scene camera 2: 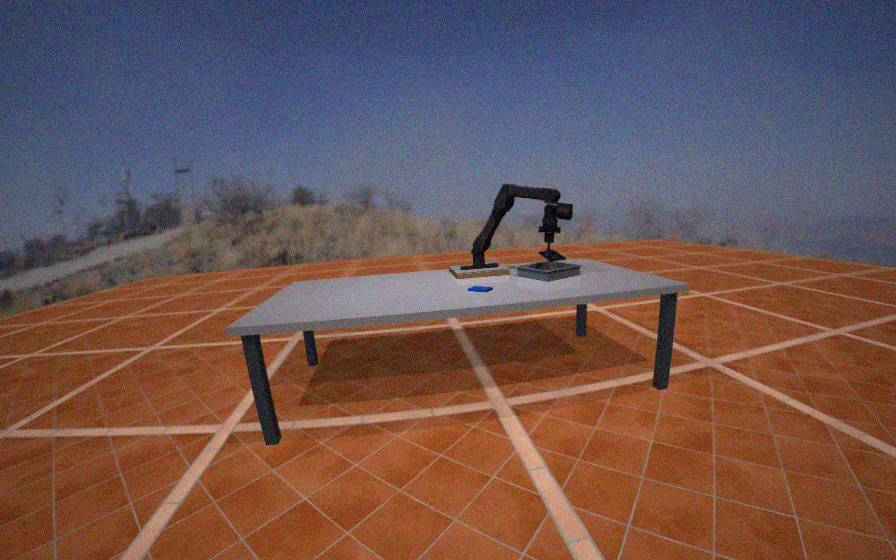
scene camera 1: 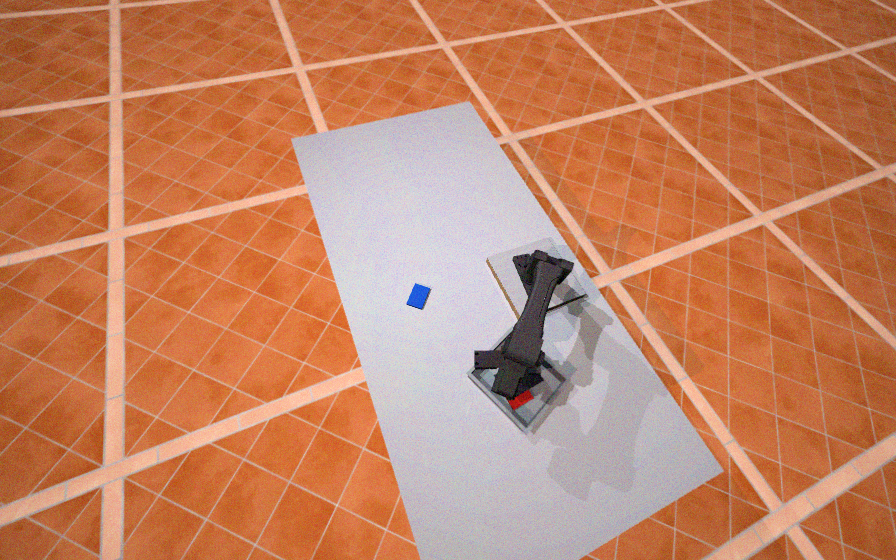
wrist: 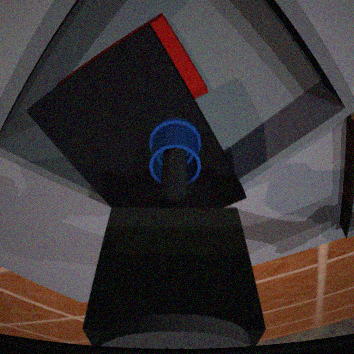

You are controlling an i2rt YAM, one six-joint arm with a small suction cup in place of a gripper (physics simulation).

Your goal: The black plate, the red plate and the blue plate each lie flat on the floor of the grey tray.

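Places are measured from the arm's base along level axes (x right, y ahead, z up), in metres.
Where they show: hand at its tool point: (scene camera 2: 548, 257) (wrist: 174, 133); arm's base at its link origin: (scene camera 2: 479, 267) (scene camera 1: 529, 278).
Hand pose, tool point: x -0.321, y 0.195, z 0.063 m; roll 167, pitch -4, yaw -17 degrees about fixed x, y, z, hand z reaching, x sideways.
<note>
Things, the pixels of their top centre, and the offset from my tool point. Level surfaces: height alone.
- black plate at its top centre: (wrist: 143, 177) (scene camera 1: 520, 376) (scene camera 2: 551, 251) dz +0.026, dx -0.020, dy -0.003 m
- grey tray at its top centre: (wrist: 167, 120) (scene camera 1: 519, 376) (scene camera 2: 548, 265) dz -0.045, dx -0.008, dy -0.023 m
- red plate at its top centre: (wrist: 131, 88) (scene camera 1: 514, 387) dz -0.081, dx -0.034, dy -0.007 m
- blue plate at its top centre: (scene camera 1: 418, 295) (scene camera 2: 480, 287) dz -0.086, dx +0.356, dy +0.219 m
- grey table at its surface level: dz -0.095 m
My gripper, a blue suction cup (scene camera 2: 549, 250) (wrist: 175, 145), holds the black plate (scene camera 2: 556, 256) (wrist: 105, 105) above the grey tray (scene camera 1: 498, 404) (scene camera 2: 531, 273) (wrist: 280, 45). In scene camera 1 the arm hides the cup. The red plate (scene camera 1: 522, 400) (wrist: 179, 55) lies in the tray, partly hidden by the arm in scene camera 1 and mostly behind the black plate in the wrist view. The blue plate (scene camera 1: 418, 295) (scene camera 2: 480, 288) lies flat on the table, outside the tray.
The arm (scene camera 1: 533, 307) (scene camera 2: 490, 227) stands on a light board with a wooden edge (scene camera 1: 503, 287) (scene camera 2: 479, 274), next to the tray. The tray has raised walls. The grey table (scene camera 1: 396, 198) (scene camera 2: 370, 307) has a long edge behind the base.
</note>
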